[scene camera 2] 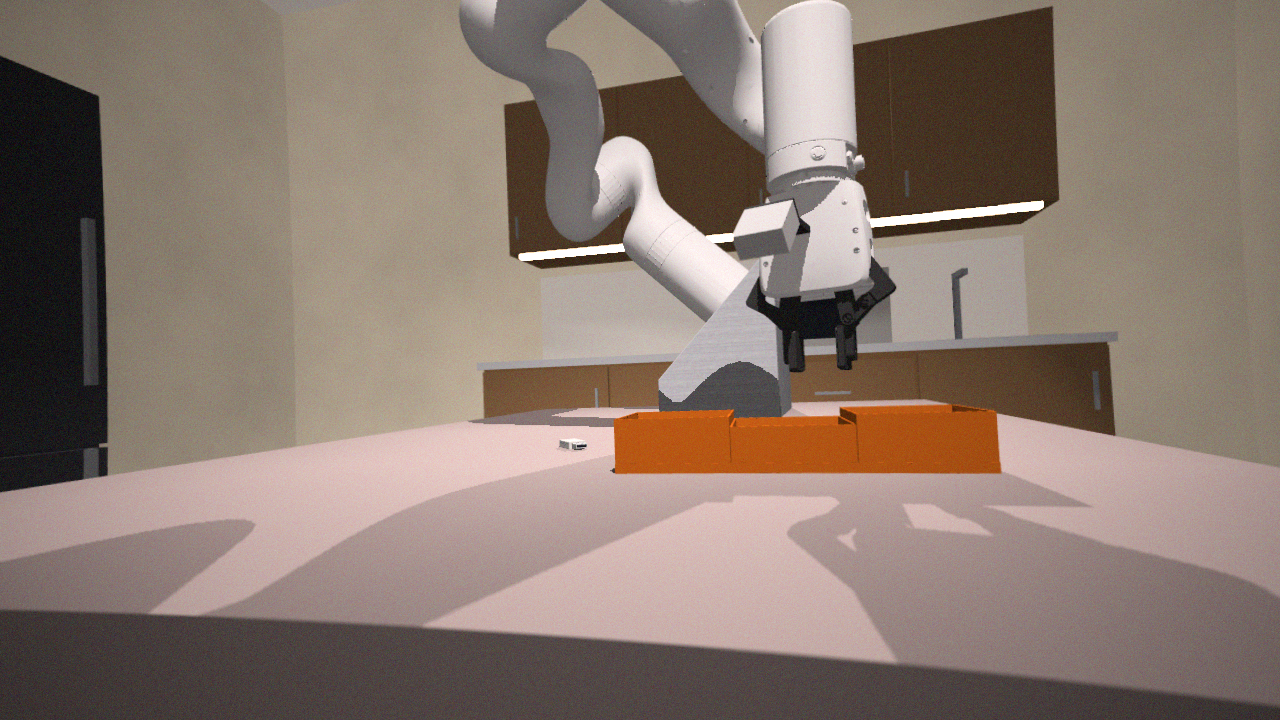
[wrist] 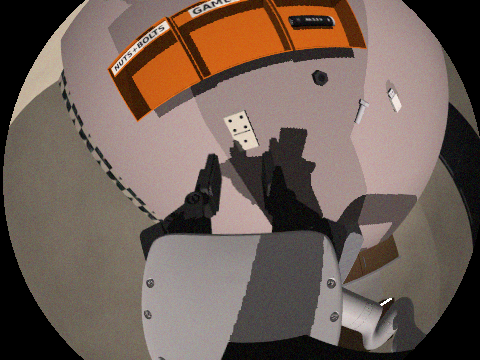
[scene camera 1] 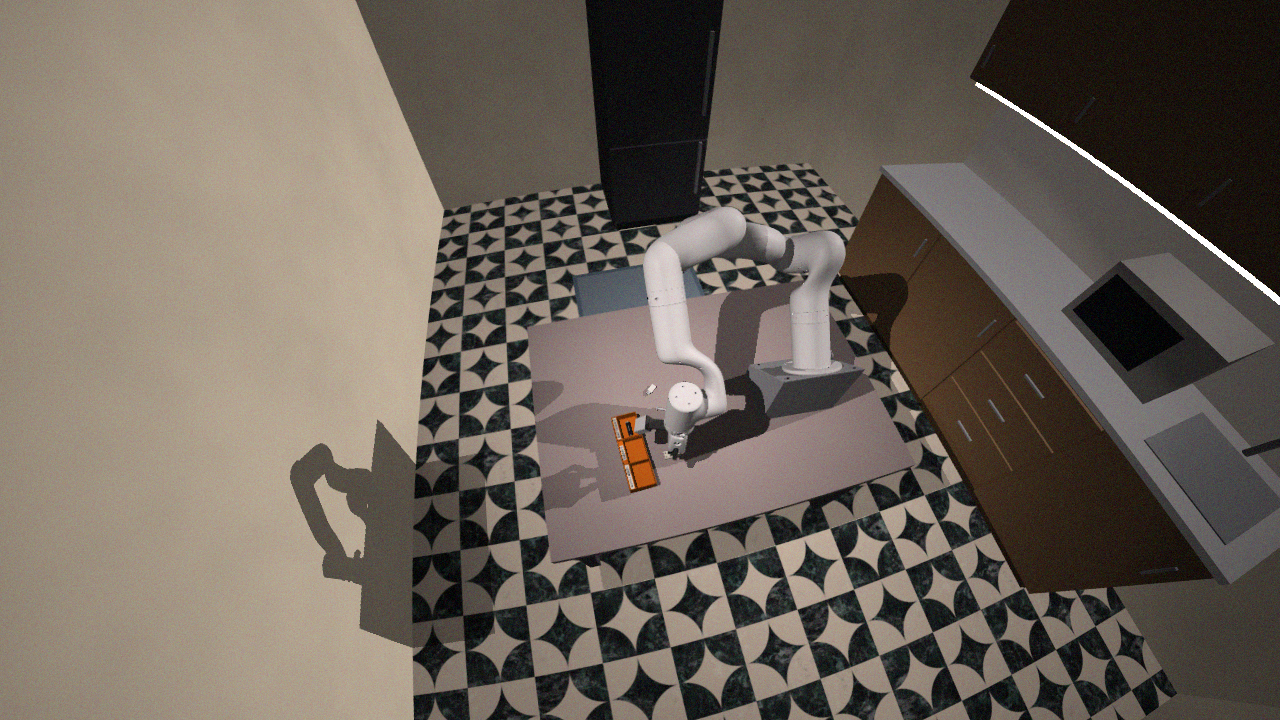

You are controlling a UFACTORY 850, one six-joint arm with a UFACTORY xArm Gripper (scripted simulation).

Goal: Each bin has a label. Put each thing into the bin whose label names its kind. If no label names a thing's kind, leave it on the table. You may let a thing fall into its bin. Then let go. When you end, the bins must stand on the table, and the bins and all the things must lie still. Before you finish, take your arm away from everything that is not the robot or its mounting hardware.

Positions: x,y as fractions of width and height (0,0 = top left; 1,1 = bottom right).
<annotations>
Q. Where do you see a set of three orange bins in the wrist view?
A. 0.44,0.12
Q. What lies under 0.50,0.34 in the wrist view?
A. A white domino.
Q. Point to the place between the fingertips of my gripper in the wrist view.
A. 0.50,0.46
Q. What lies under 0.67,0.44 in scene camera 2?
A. My gripper.
</annotations>
